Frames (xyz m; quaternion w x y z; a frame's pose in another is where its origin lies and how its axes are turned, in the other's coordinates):
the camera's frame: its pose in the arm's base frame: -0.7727 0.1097 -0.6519 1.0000 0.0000 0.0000 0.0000
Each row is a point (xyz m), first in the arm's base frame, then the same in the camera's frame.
Working: the arm's base frame: its pose in the camera's frame: 0.7727 -0.1097 0.6519 1.0000 0.0000 0.0000 0.0000

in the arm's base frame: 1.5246 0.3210 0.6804
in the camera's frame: 2.2973 0.2113 1.3323
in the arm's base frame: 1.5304 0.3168 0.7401
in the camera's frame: 2.3031 0.2071 1.3920
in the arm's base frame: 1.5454 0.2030 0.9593
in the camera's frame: 2.3181 0.0933 1.6112
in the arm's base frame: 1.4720 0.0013 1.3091
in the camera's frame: 2.2447 -0.1084 1.9610
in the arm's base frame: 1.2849 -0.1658 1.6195
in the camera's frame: 2.0576 -0.2755 2.2714
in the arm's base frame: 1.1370 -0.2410 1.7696
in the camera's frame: 1.9097 -0.3507 2.4215
